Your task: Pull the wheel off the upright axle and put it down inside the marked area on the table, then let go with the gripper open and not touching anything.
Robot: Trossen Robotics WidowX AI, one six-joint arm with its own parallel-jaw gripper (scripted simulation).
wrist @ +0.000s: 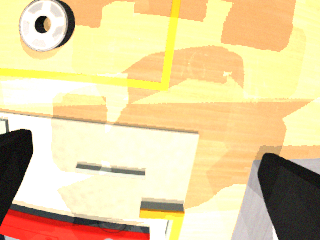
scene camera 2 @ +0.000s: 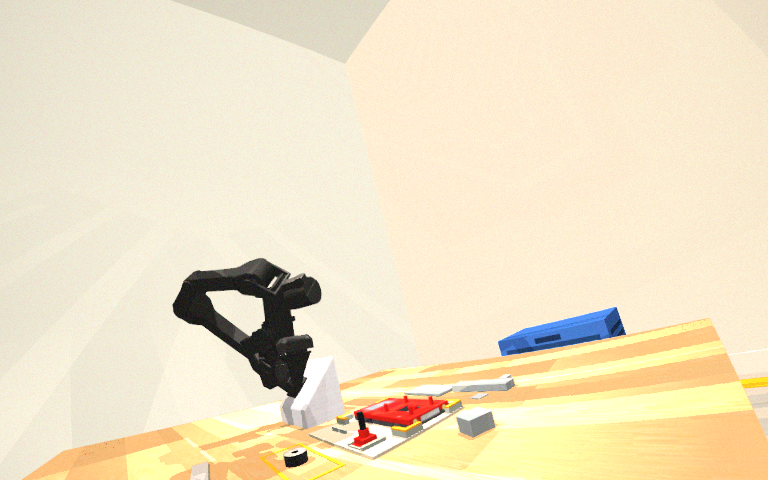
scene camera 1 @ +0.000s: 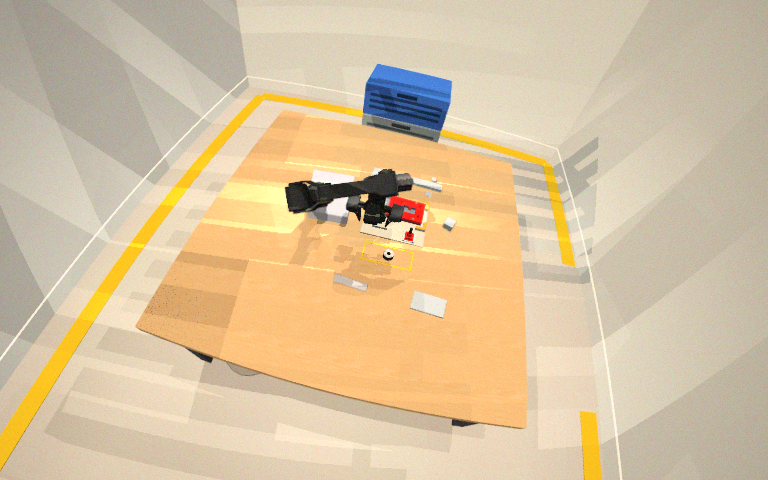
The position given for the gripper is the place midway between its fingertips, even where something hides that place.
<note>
The gripper (scene camera 2: 290, 388) is open, with nothing in its grasp. Also in view: a red fixture (scene camera 2: 391, 412).
The gripper is seen too in the wrist view (wrist: 148, 155) and in scene camera 1 (scene camera 1: 372, 223).
</note>
